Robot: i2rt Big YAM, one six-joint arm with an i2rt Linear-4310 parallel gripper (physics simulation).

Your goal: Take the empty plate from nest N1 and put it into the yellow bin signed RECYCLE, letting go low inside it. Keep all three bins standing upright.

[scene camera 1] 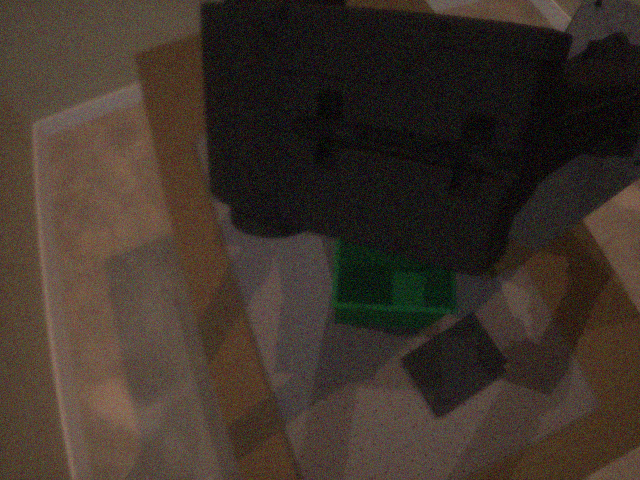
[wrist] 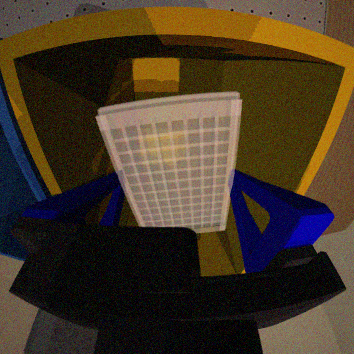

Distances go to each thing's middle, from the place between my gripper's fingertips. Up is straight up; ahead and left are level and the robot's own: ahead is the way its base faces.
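Dark-framed nest (scene camera 1: 456,364), from my hand: 450 mm to the left, 120 mm below, 70 mm behind. Gripper 10 mm below the pale gridded plate (wrist: 174,156).
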